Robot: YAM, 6 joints.
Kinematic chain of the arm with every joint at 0, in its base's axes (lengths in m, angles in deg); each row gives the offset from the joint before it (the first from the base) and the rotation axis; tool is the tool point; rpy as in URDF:
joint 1: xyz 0 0 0.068 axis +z
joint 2: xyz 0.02 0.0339 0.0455 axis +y
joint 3: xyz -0.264 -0.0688 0 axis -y
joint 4: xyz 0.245 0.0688 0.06 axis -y
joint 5: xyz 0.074 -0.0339 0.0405 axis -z
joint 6: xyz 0.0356 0 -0.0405 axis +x
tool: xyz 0 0 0 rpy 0 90 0
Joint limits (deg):
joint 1: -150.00..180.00
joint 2: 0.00..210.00
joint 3: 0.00..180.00
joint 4: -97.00..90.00
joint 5: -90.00..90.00
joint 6: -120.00..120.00
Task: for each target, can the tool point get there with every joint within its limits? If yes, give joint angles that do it. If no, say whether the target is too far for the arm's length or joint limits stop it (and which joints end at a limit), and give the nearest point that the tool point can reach.
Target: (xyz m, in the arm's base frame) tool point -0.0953 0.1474 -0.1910
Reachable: yes | joints 114.07 177.65 44.20 52.10 -49.14 62.81
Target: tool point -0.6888 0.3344 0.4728
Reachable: no: too far | nearest point -0.5252 0.2550 0.3852 | short by 0.202 m
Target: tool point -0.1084 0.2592 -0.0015
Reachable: yes | joints 113.42 121.72 40.23 5.53 5.72 -35.98
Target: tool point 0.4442 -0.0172 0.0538
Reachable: yes | joints -6.12 136.34 84.43 -16.45 -58.32 -14.03
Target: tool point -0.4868 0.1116 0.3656
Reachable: yes | joints -16.54 27.38 155.13 69.17 62.41 -5.13
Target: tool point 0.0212 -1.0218 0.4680
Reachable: no: too far | nearest point 0.0127 -0.6099 0.3222 | short by 0.437 m
